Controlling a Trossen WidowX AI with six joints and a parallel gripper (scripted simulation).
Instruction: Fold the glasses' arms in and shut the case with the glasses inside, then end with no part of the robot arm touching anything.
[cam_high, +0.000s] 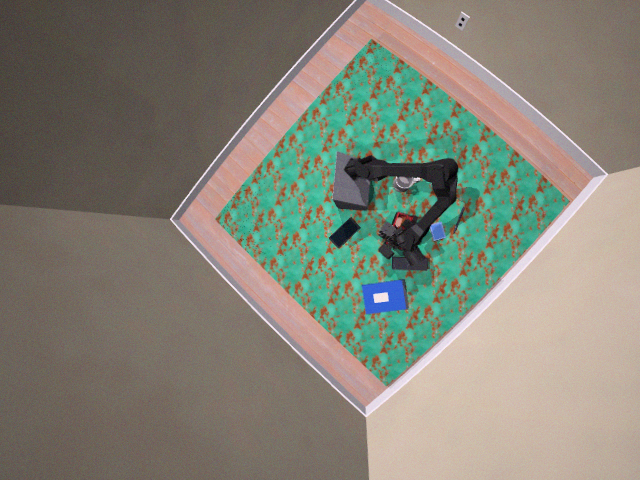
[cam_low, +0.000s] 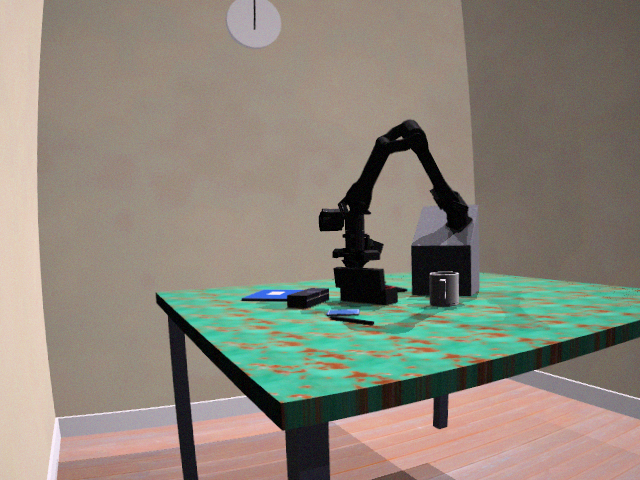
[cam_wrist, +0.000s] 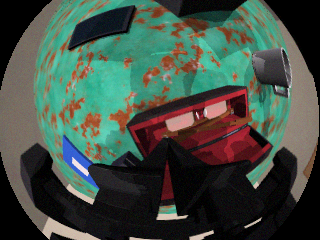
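Right now my hand is 3 cm short of the glasses case lid, 6 cm to the right of it and 1 cm above it. Also, from my hand: black glasses case (1 cm ahead, 5 cm to the left, 4 cm below); black box (14 cm ahead, 4 cm to the right, 7 cm below); glasses (1 cm behind, 6 cm to the left, 6 cm below).
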